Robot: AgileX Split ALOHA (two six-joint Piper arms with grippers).
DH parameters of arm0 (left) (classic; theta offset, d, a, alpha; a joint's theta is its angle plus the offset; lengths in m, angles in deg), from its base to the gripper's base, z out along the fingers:
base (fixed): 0 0 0 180
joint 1: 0 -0.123 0 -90
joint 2: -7.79 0 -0.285 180
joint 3: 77.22 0 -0.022 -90
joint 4: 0 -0.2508 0 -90
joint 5: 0 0 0.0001 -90
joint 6: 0 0.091 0 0
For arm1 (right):
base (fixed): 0 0 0 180
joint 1: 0 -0.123 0 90
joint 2: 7.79 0 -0.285 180
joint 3: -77.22 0 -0.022 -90
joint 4: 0 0.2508 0 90
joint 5: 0 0 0.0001 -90
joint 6: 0 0.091 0 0
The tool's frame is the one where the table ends.
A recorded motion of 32 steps. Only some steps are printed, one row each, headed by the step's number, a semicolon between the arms.
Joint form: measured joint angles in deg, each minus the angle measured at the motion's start. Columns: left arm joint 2, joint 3, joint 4, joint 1, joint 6, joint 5; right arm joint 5, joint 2, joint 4, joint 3, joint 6, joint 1.
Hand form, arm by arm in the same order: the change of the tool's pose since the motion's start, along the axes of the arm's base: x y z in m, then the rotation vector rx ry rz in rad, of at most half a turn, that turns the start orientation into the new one. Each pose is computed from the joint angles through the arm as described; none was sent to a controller.
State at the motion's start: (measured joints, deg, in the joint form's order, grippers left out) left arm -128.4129 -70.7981 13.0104 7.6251 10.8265 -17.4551; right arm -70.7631 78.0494 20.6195 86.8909 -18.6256 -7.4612
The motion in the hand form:
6: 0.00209 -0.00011 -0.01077 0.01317 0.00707 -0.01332; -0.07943 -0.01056 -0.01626 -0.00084 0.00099 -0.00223
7: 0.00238 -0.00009 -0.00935 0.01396 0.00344 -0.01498; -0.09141 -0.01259 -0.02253 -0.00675 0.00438 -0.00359
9: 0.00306 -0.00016 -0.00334 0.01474 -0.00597 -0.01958; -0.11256 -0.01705 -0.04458 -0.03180 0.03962 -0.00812
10: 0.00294 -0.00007 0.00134 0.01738 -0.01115 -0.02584; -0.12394 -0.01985 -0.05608 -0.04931 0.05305 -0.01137
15: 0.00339 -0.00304 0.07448 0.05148 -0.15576 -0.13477; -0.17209 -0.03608 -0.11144 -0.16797 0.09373 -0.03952
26: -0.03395 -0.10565 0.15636 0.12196 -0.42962 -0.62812; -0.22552 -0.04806 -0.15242 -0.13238 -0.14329 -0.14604
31: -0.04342 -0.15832 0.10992 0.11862 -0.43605 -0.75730; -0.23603 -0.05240 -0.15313 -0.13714 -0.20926 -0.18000
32: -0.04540 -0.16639 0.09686 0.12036 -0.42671 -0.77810; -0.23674 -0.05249 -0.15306 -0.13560 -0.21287 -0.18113
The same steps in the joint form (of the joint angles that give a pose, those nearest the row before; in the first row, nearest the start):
6: -1.95 -0.83 -0.97 0.07 0.00 0.64; -0.31 -16.45 -0.15 -16.14 0.25 0.00
7: -1.75 -0.83 -1.09 0.07 0.00 0.64; -0.31 -19.10 -0.47 -19.03 0.25 0.00
9: -0.89 -0.83 -1.37 0.07 0.00 0.29; -0.31 -23.98 -1.66 -26.09 0.25 0.00
10: -0.14 -0.71 -1.77 0.07 0.00 -0.07; -0.31 -26.68 -2.57 -29.68 0.26 0.00
15: 10.53 -0.27 -4.11 0.54 4.20 -2.65; -0.31 -39.16 -9.34 -45.26 0.72 0.00
26: 21.86 -0.27 -4.25 15.95 19.96 -1.44; 6.24 -61.16 -12.29 -58.93 4.80 0.01
31: 14.42 -0.27 -4.24 23.30 20.99 5.63; 6.16 -65.72 -14.37 -59.45 6.32 -0.01
32: 12.47 -0.27 -4.25 24.42 21.13 6.93; 6.11 -65.99 -14.37 -59.45 6.39 0.00

